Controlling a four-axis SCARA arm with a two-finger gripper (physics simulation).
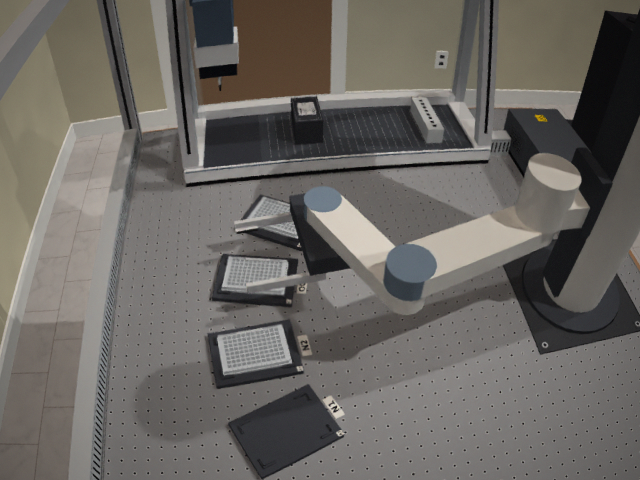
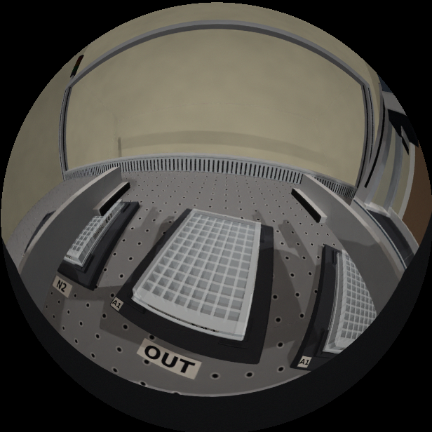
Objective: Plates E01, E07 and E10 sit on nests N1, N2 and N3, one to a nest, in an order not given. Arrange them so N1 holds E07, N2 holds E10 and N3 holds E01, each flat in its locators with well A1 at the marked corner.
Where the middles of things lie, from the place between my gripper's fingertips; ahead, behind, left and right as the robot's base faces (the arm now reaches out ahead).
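Counting from my hand, I find out nest (image 1: 257,299) 2 cm behind and 8 cm below. Nest N2 (image 1: 274,373) is 18 cm to the left of my hand, 1 cm behind it and 8 cm below it, while nest N1 (image 1: 287,430) sits 34 cm to the left of my hand and 5 cm behind it, again 8 cm below. And nest N3 (image 2: 320,316) is 17 cm to the right of my hand, 9 cm behind it and 8 cm below it.
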